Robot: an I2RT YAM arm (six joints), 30 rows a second.
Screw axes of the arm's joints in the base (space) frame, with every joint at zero. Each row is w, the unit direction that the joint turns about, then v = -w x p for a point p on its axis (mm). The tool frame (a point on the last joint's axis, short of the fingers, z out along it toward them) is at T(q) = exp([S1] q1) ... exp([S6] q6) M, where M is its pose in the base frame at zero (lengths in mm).
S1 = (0, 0, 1, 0, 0, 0)
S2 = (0, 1, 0, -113.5, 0, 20)
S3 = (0, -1, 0, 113.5, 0, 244)
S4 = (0, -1, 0, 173.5, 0, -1)
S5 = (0, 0, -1, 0, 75, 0)
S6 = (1, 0, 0, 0, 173.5, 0)
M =
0 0 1 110.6
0 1 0 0
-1 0 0 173.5
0 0 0 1
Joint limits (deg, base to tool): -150..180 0..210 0..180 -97..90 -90..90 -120..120
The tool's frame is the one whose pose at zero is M.
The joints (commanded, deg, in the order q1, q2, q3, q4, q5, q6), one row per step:
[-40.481, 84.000, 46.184, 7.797, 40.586, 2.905]
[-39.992, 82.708, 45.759, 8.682, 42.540, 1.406]
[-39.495, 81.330, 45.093, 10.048, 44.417, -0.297]
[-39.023, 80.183, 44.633, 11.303, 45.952, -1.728]
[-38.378, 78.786, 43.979, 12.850, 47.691, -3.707]
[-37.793, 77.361, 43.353, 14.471, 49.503, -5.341]
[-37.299, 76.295, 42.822, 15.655, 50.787, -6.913]
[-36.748, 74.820, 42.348, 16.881, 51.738, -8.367]
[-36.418, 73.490, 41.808, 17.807, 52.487, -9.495]
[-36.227, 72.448, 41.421, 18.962, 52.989, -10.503]
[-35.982, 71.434, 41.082, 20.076, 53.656, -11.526]
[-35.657, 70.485, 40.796, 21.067, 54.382, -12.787]
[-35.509, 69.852, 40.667, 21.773, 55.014, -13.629]
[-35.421, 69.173, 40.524, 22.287, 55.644, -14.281]
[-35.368, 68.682, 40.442, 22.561, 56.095, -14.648]
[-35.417, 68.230, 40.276, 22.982, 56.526, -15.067]
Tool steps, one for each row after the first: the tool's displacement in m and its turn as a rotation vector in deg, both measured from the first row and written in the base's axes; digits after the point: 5 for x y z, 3 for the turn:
[-0.00147, 0.00350, 0.00589, -1.963, 0.669, -0.671]
[-0.00333, 0.00739, 0.01148, -4.047, 1.223, -1.281]
[-0.00455, 0.01072, 0.01676, -5.845, 1.494, -1.777]
[-0.00606, 0.01527, 0.02256, -7.881, 2.028, -2.199]
[-0.00802, 0.01965, 0.02864, -9.907, 2.119, -2.956]
[-0.00950, 0.02328, 0.03268, -11.305, 2.544, -3.345]
[-0.01146, 0.02772, 0.03887, -12.869, 2.326, -3.497]
[-0.01409, 0.03133, 0.04337, -14.043, 2.166, -3.756]
[-0.01623, 0.03381, 0.04770, -15.193, 1.757, -3.988]
[-0.01827, 0.03644, 0.05208, -16.335, 1.405, -4.344]
[-0.02002, 0.03925, 0.05622, -17.391, 1.388, -4.629]
[-0.02146, 0.04086, 0.05939, -18.150, 1.326, -5.061]
[-0.02329, 0.04239, 0.06232, -18.798, 1.216, -5.584]
[-0.02466, 0.04347, 0.06439, -19.211, 1.096, -5.987]
[-0.02632, 0.04419, 0.06602, -19.629, 1.017, -6.467]

